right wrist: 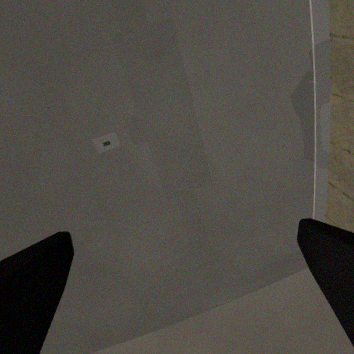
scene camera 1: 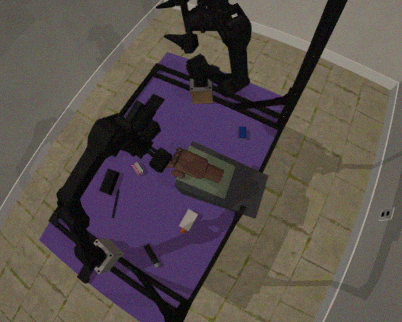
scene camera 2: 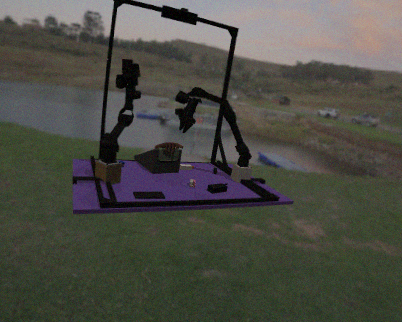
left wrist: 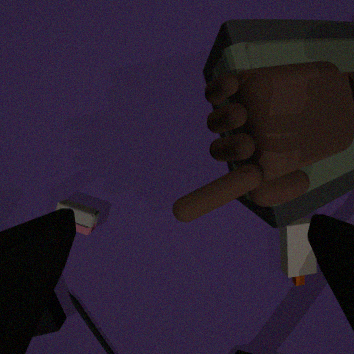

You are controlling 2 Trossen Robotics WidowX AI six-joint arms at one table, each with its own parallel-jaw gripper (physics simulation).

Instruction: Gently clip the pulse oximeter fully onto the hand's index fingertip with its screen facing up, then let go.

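Places are measured from the left arm's base along level axes (x ahead, y left, z up), in centimetres.
Pixels of known places: left gripper, between the fingertips: (scene camera 1: 154,151) (scene camera 2: 181,131) (left wrist: 194,223); right gripper, between the fingertips: (right wrist: 186,236) (scene camera 1: 160,22) (scene camera 2: 140,85); left arm's base, origin of its link: (scene camera 1: 97,256) (scene camera 2: 242,165); right arm's base, origin of its link: (scene camera 1: 200,81) (scene camera 2: 108,161).
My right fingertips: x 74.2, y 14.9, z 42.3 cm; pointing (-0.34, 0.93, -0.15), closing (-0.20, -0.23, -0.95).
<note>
For each thing: its top centre in the pictures, then the offset to it from my right fingertips.
- small white-and-pink block, centre of its top: (left wrist: 71,219) (scene camera 1: 136,167) (scene camera 2: 193,180) dx -36.2, dy -0.9, dz -49.7 cm
- white box with an orange end, centre of its top: (left wrist: 301,256) (scene camera 1: 187,222) dx -41.3, dy -33.6, dz -50.0 cm
- black box, centre of its top: (left wrist: 28,303) (scene camera 1: 107,181) (scene camera 2: 217,185) dx -49.3, dy +6.3, dz -49.3 cm
- thin dark stick, centre of its top: (left wrist: 90,327) (scene camera 1: 115,202) dx -54.7, dy -2.1, dz -51.9 cm
- dark cylinder, centre of its top: (scene camera 1: 151,256) dx -61.5, dy -30.3, dz -50.1 cm
- blue block, centre of its top: (scene camera 1: 242,131) dx +4.9, dy -29.7, dz -49.6 cm
The pulse oximeter, a small white-and-pink block (scene camera 1: 138,168) (scene camera 2: 193,183) (left wrist: 86,217), lies on the purple mat; its screen cannot be made out. The brown hand (scene camera 1: 192,163) (scene camera 2: 169,145) (left wrist: 300,110) rests on a green-topped grey support. Its index finger (left wrist: 215,195) sticks out past the support's edge with a bare tip, apart from the oximeter. My left gripper (scene camera 1: 160,159) (scene camera 2: 186,128) (left wrist: 194,223) is open and empty, high above the mat; in its wrist view the left finger partly overlaps the oximeter. My right gripper (scene camera 1: 162,21) (scene camera 2: 127,62) (right wrist: 186,236) is open and empty, raised far from the hand.
The grey support (scene camera 1: 245,190) (scene camera 2: 160,162) slopes beneath the hand. A white box with an orange end (scene camera 1: 189,219) (left wrist: 301,250), a black box (scene camera 1: 109,181) (scene camera 2: 217,188), a thin dark stick (scene camera 1: 116,203), a dark cylinder (scene camera 1: 151,255) and a blue block (scene camera 1: 242,132) lie around. Black rails edge the mat.
</note>
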